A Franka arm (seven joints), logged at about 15 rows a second.
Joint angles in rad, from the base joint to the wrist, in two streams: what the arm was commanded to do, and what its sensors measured. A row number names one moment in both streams.
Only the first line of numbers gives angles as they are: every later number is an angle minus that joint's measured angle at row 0.
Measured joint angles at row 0: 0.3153, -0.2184, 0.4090, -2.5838, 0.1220, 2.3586, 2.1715
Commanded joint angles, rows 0 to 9: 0.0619, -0.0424, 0.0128, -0.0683, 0.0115, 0.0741, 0.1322; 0.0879, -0.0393, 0.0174, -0.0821, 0.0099, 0.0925, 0.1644; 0.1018, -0.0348, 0.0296, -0.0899, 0.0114, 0.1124, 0.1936; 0.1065, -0.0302, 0.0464, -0.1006, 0.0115, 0.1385, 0.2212; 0.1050, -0.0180, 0.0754, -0.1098, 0.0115, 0.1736, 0.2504; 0.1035, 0.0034, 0.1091, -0.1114, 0.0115, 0.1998, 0.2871; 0.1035, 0.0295, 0.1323, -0.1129, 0.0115, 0.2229, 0.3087; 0.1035, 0.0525, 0.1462, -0.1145, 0.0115, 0.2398, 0.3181; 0.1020, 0.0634, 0.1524, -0.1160, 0.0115, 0.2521, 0.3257; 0.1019, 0.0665, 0.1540, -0.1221, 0.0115, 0.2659, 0.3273
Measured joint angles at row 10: 0.0993, 0.0335, 0.1406, -0.1083, 0.0027, 0.2127, 0.2928
